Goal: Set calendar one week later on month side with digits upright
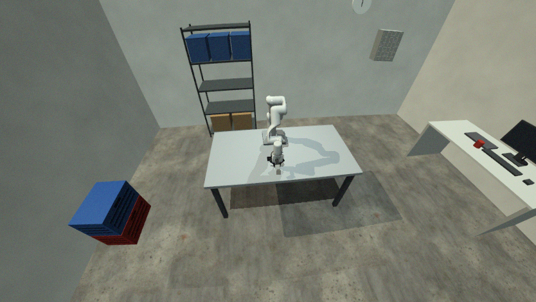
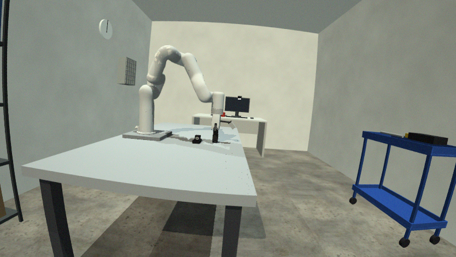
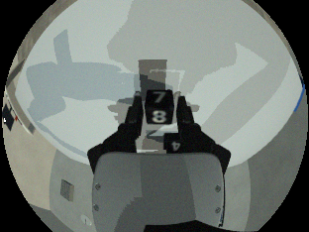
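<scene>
My hand is 10 mm above the cube.
</scene>
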